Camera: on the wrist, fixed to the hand. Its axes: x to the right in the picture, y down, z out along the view.
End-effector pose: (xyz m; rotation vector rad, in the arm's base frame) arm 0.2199 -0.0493 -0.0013 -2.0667 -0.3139 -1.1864
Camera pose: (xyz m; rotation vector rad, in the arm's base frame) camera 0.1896 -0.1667 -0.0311 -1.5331 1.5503 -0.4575
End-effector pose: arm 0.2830 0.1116 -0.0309 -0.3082 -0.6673 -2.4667
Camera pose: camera 0.3435 0.0169 -0.0854 -0.3628 0.2551 -0.9908
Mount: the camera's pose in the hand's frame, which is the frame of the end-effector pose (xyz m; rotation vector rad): -0.0251 0.0813 -0.0914 -0.4043 0.3220 1.6106
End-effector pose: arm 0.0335 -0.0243 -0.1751 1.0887 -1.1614 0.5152
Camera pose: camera 0.0019 0.0961 -0.1647 -0.4948 -1.5674 1.5036
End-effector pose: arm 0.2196 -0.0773 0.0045 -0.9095 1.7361 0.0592
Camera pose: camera 0.1003 -0.0493 0.0283 0.4683 2.3689 1.3866
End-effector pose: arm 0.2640 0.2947 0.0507 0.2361 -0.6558 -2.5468
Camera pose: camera 0.3456 0.2083 0.0124 -0.0526 -0.0392 -0.9871
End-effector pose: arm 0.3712 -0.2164 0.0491 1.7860 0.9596 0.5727
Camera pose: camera 0.3176 -0.2034 0.1611 1.7796 -0.6430 1.8795
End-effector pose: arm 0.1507 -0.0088 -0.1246 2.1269 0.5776 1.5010
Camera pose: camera 0.0619 -0.0763 -0.0685 -1.5853 1.3904 -1.9772
